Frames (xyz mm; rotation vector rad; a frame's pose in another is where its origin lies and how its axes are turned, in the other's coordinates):
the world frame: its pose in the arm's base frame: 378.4 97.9 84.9 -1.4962 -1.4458 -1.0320
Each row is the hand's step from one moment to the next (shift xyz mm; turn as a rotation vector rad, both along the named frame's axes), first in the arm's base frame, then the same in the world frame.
Working: the arm's base frame: its pose in the world frame: -119.7 -374.8 -72.1 1.4962 1.4458 1.0320

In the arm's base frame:
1: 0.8 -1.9 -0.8 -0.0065 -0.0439 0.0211
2: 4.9 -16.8 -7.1 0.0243 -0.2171 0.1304
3: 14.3 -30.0 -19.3 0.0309 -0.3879 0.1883
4: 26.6 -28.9 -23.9 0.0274 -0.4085 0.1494
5: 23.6 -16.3 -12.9 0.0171 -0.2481 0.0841
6: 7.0 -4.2 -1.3 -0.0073 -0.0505 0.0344
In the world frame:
1: -1.4 0.9 -1.5 0.0043 -0.0053 -0.0487
2: -12.5 5.4 -13.1 0.0465 0.0303 -0.2483
3: -28.4 15.3 -20.9 0.0409 0.0418 -0.4283
4: -32.1 27.6 -18.0 -0.0028 0.0392 -0.4341
5: -17.4 24.2 -10.1 -0.0079 0.0243 -0.2613
6: -2.6 7.1 -3.3 0.0144 -0.0059 -0.0595

